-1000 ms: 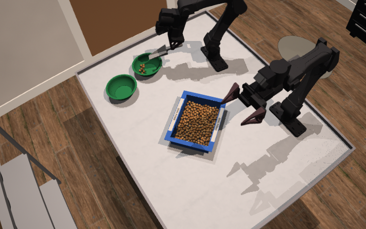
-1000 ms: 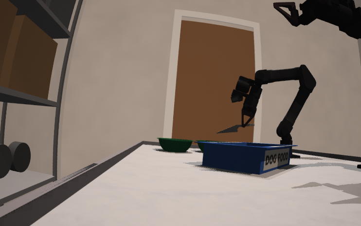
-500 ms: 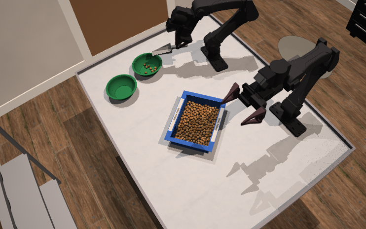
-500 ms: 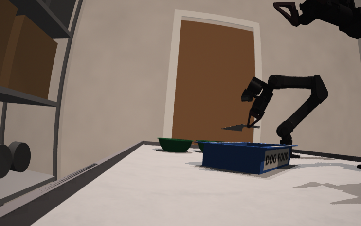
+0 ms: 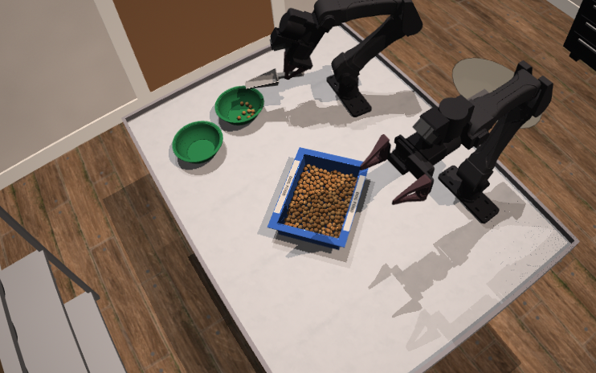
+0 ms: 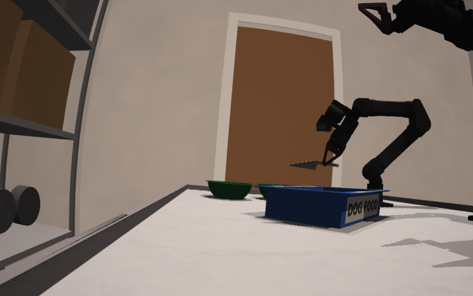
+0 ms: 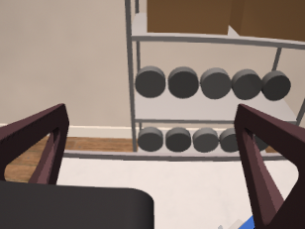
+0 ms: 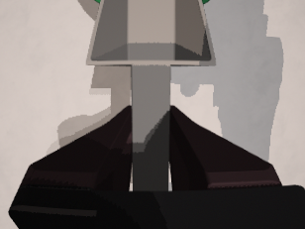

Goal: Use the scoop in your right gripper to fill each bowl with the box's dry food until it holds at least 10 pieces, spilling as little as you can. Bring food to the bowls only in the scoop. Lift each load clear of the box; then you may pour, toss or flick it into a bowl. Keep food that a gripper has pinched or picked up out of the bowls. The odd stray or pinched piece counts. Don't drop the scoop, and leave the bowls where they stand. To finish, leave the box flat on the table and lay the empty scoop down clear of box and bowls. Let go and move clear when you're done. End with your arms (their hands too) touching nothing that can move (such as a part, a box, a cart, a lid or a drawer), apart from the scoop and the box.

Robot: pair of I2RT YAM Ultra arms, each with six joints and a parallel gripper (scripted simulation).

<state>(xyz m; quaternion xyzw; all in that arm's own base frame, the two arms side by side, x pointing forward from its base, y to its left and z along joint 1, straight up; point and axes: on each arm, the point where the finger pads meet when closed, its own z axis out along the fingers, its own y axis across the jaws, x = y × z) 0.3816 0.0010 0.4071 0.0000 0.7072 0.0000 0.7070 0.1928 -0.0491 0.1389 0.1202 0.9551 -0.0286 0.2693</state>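
Now: the grey scoop 40 mm ahead of my right hand, 20 mm to the right of it and 10 mm below it.
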